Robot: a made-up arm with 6 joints. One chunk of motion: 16 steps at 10 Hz.
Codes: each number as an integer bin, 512 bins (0 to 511) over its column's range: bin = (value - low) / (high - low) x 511, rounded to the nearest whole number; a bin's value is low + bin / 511 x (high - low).
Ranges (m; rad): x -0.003..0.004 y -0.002..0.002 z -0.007..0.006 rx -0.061..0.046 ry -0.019..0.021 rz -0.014..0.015
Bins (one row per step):
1: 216 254 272 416 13 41
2: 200 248 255 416 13 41
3: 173 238 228 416 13 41
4: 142 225 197 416 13 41
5: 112 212 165 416 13 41
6: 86 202 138 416 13 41
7: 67 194 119 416 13 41
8: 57 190 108 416 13 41
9: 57 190 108 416 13 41
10: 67 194 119 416 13 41
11: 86 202 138 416 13 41
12: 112 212 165 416 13 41
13: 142 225 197 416 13 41
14: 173 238 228 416 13 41
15: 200 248 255 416 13 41
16: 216 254 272 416 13 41
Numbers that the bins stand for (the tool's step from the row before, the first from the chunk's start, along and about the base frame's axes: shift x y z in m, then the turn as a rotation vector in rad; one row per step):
1: -0.00004 -0.00001 -0.00008 0.02611 -0.01798 -0.01167
2: -0.00026 -0.00006 -0.00051 0.02611 -0.01798 -0.01167
3: -0.00063 -0.00014 -0.00120 0.02611 -0.01798 -0.01167
4: -0.00105 -0.00024 -0.00199 0.02611 -0.01798 -0.01167
5: -0.00147 -0.00034 -0.00280 0.02611 -0.01798 -0.01167
6: -0.00182 -0.00042 -0.00349 0.02611 -0.01798 -0.01167
7: -0.00208 -0.00048 -0.00397 0.02611 -0.01798 -0.01167
8: -0.00222 -0.00051 -0.00425 0.02611 -0.01798 -0.01167
9: -0.00222 -0.00051 -0.00425 0.02611 -0.01798 -0.01167
10: -0.00208 -0.00048 -0.00397 0.02611 -0.01798 -0.01167
11: -0.00182 -0.00042 -0.00349 0.02611 -0.01798 -0.01167
12: -0.00147 -0.00034 -0.00280 0.02611 -0.01798 -0.01167
13: -0.00105 -0.00024 -0.00199 0.02611 -0.01798 -0.01167
14: -0.00063 -0.00014 -0.00120 0.02611 -0.01798 -0.01167
15: -0.00026 -0.00006 -0.00051 0.02611 -0.01798 -0.01167
16: -0.00004 -0.00001 -0.00008 0.02611 -0.01798 -0.01167

